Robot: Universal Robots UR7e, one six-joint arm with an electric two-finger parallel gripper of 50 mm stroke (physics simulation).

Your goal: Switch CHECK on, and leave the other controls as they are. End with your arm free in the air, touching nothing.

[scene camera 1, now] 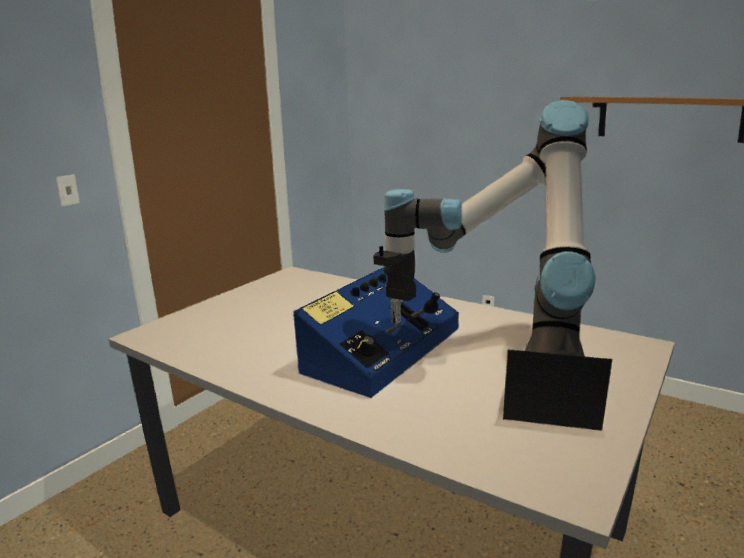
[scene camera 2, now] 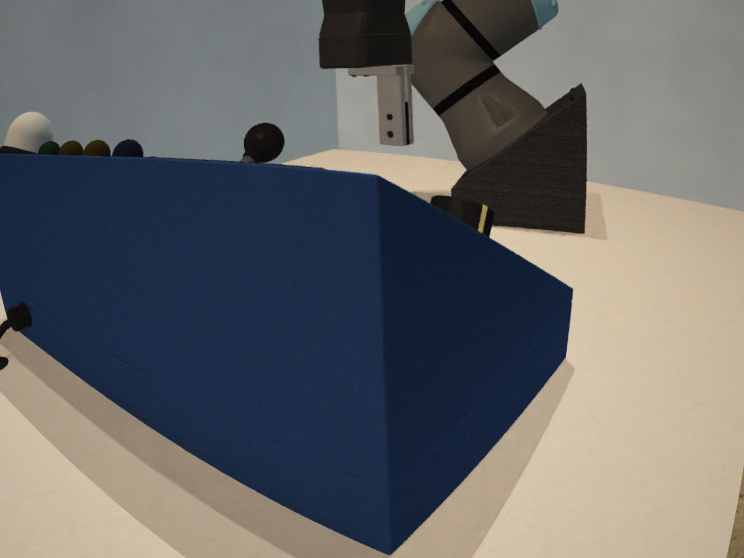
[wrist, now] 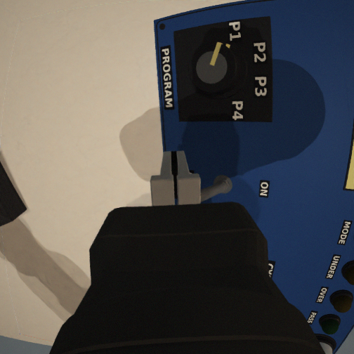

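The CHECK switch is a small metal toggle on the sloped face of the blue control box. In the wrist view its lever runs from a round base towards the box's front edge, away from the ON label. Its free end is hidden by the fingers. My gripper is shut and empty, pointing down beside the toggle on its front side. Whether the fingers touch the lever cannot be told.
The PROGRAM knob points near P1. A black-balled lever and a dark knob stand on the box. Indicator lamps line its back, near a yellow note. The box stands on the table.
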